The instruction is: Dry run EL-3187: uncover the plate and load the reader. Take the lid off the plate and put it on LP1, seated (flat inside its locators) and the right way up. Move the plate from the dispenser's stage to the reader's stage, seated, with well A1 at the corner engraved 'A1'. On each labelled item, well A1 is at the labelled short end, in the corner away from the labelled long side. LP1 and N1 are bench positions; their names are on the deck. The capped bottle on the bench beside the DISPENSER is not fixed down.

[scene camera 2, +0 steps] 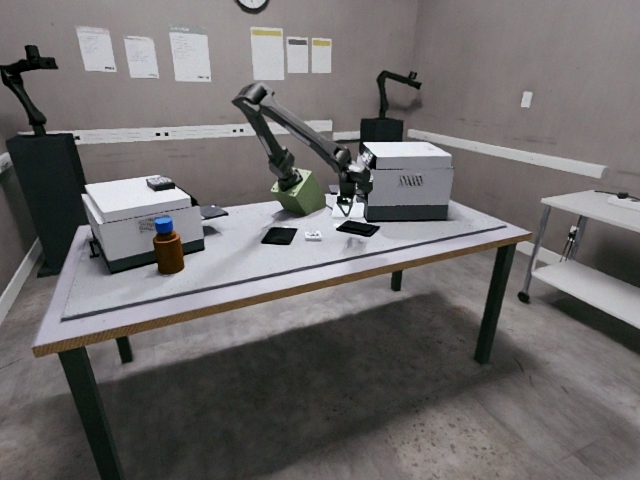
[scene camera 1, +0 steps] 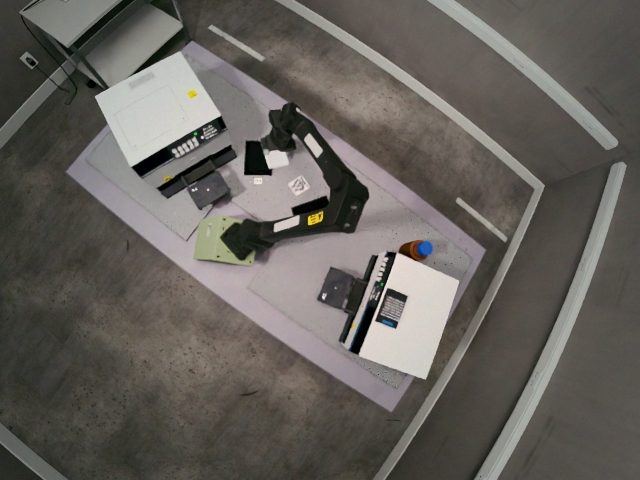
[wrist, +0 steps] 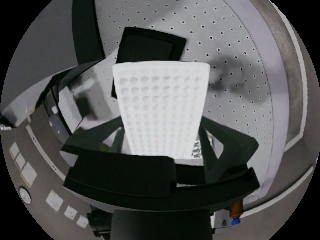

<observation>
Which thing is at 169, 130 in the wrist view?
A white well plate.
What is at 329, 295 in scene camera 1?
A dispenser stage.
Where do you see a brown capped bottle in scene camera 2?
167, 244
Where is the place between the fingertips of my gripper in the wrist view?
161, 119
</observation>
